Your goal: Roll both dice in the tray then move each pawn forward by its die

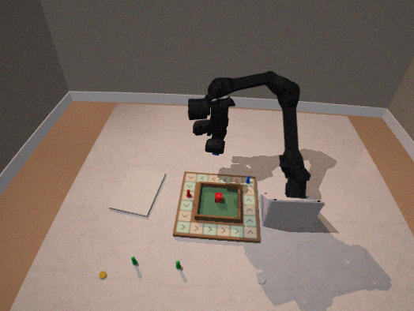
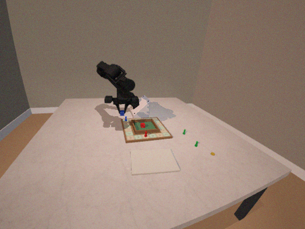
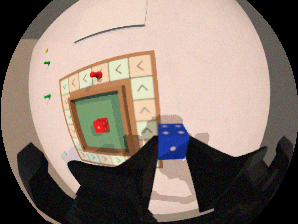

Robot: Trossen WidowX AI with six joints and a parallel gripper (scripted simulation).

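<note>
Right now the red pawn is 70 mm ahead of my gripper tip, 140 mm to the left of it and 100 mm below it. The rest, counted from my gripper tip: blue pawn 140 mm behind, 20 mm to the left, 100 mm below; blue die right at my gripper tip; red die 40 mm behind, 130 mm to the left, 100 mm below.
</note>
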